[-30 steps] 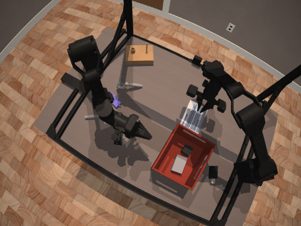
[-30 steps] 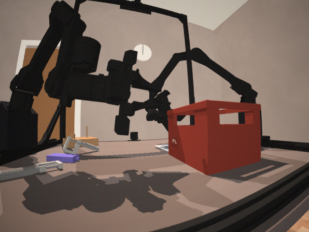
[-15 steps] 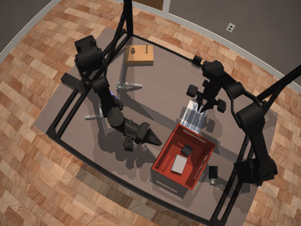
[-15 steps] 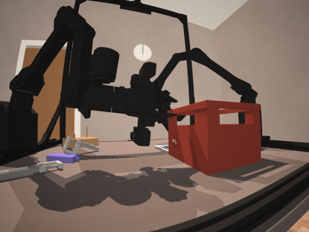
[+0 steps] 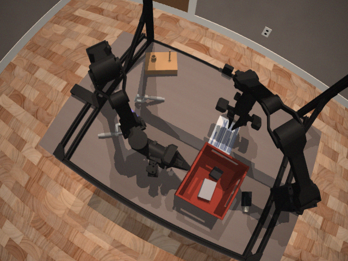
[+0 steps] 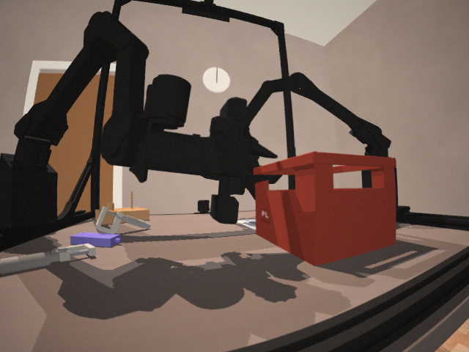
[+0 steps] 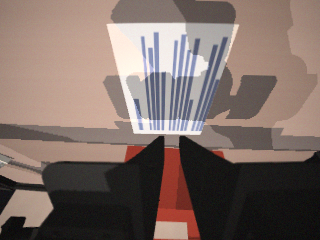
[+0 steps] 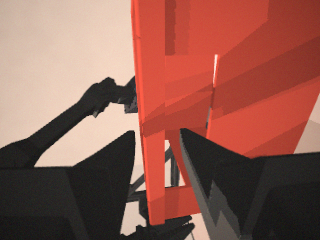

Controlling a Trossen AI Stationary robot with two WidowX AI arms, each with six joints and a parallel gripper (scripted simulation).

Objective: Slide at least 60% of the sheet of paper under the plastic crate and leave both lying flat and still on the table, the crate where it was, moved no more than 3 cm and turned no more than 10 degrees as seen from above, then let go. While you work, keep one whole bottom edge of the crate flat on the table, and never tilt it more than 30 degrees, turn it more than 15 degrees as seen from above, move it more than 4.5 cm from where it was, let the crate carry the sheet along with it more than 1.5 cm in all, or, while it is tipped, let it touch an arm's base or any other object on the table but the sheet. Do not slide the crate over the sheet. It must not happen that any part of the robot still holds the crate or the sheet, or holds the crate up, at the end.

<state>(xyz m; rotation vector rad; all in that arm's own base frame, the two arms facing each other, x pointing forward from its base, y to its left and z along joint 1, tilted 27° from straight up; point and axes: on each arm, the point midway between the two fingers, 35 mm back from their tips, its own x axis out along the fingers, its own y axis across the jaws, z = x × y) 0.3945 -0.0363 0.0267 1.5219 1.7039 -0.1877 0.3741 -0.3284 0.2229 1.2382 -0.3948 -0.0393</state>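
Right now the paper is 2 cm ahead of my left hand and 10 cm below it. The rest, counted from my left hand: dark block 19 cm ahead, 6 cm to the left, 7 cm below; grey box 26 cm ahead, 7 cm to the left, 8 cm below; red plastic crate 24 cm ahead, 5 cm to the left, 2 cm below.
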